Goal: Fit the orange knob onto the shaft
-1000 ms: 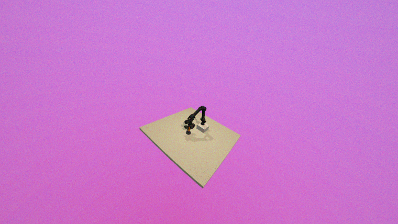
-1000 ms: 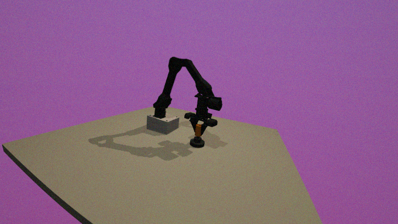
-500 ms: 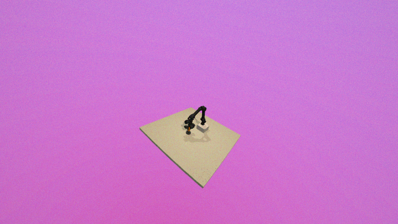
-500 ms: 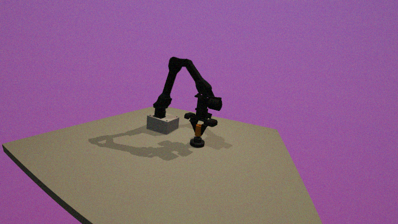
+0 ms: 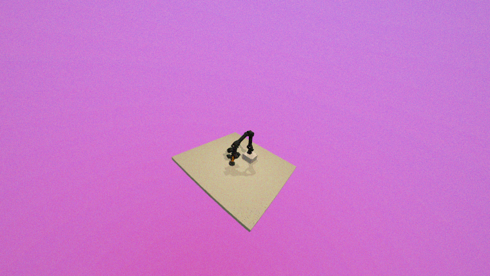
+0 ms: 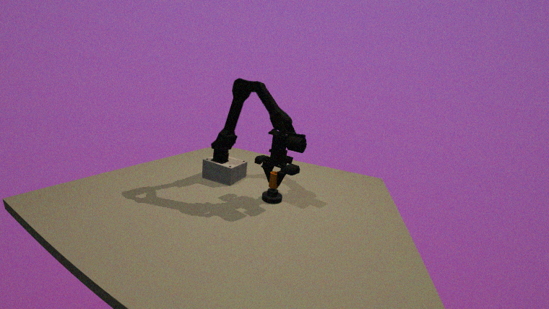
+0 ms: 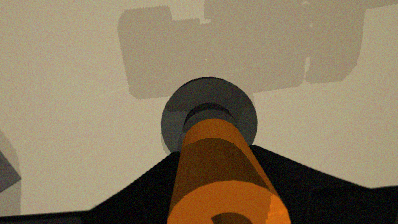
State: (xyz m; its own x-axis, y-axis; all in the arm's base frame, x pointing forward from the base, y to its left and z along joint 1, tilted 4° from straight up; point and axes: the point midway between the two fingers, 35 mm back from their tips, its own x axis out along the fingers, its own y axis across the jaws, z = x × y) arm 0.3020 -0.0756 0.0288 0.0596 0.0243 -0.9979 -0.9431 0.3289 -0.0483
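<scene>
Right now the round dark pedestal is 4 cm below my gripper tip. Round my gripper tip: orange knob 2 cm above.
</scene>
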